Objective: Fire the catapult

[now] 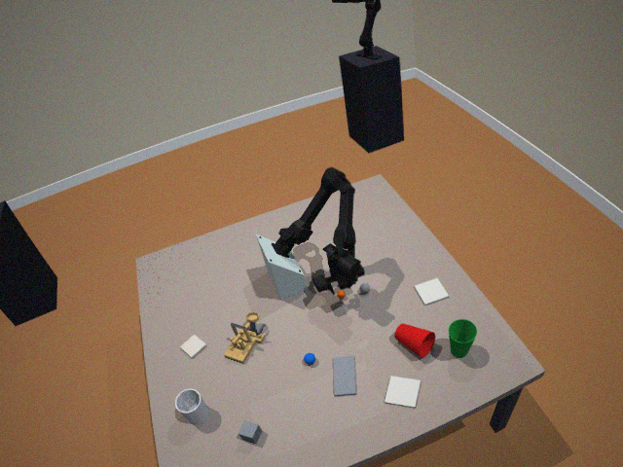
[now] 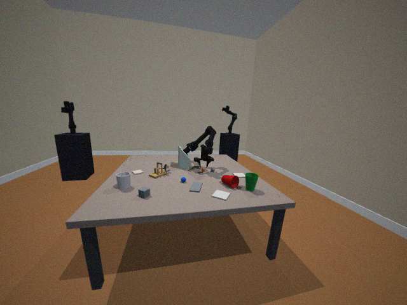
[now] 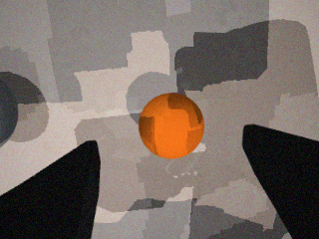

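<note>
Now: gripper tip 2 cm above the orange ball. The rest, counted from my gripper tip: grey slab 32 cm ahead, 15 cm to the right, 3 cm below; blue ball 23 cm to the right, 21 cm ahead, 2 cm below; grey ball 9 cm to the left, 2 cm below, 2 cm ahead.
</note>
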